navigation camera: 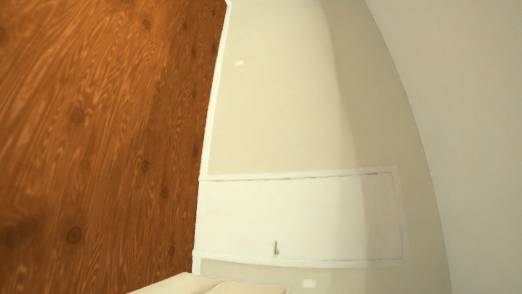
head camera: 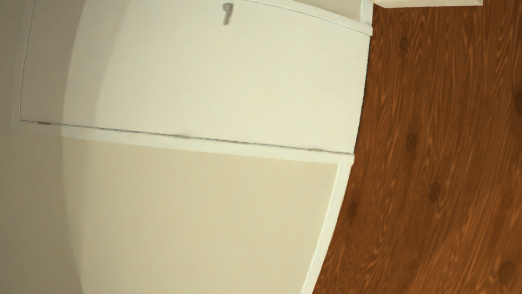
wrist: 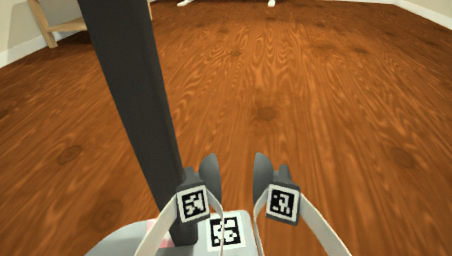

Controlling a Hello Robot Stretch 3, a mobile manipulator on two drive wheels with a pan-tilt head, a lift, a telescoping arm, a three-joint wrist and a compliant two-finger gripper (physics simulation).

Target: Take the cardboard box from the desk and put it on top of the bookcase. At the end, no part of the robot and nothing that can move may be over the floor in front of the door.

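Places are measured from the robot's base along level axes (x left, y back, z up), in metres.
Pixels of known places: gripper, fingertip midpoint: (wrist: 235, 170).
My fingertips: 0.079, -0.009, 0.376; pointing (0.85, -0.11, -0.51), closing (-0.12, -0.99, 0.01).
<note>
Behind a point stands the place of what it marks, as x, y, z.
My gripper (wrist: 235, 170) {0.079, -0.009, 0.376} is partly open in the wrist view, with nothing between its fingertips. It hangs above my own base (wrist: 125, 242) {0.129, 0.166, 0.160}, beside my dark mast (wrist: 132, 85) {0.116, 0.065, 0.443}. The closed white door (head camera: 225, 75) {-0.493, -1.775, 0.855} (navigation camera: 300, 215) {-0.526, -1.765, 1.151} shows in the head and navigation views. The floor in front of it (head camera: 400, 100) (navigation camera: 165, 215) shows in both. A pale edge of the bookcase (head camera: 435, 2) {-0.909, -0.975, 0.055} (navigation camera: 185, 284) {-1.107, -1.341, 0.100} shows at the top right of the head view and at the bottom of the navigation view. Its top and the cardboard box do not show. The desk cannot be made out.
A light wooden piece of furniture (wrist: 50, 35) {1.915, 1.258, 0.099} with legs and a low bar stands at the far left of the wrist view. White feet (wrist: 271, 2) of another object show at the top. Beige walls (head camera: 200, 215) {0.222, -2.016, 0.874} (navigation camera: 280, 100) {0.722, -2.170, 0.984} flank the door, with white skirting (wrist: 430, 17) {2.200, -2.612, 0.026} along the floor.
</note>
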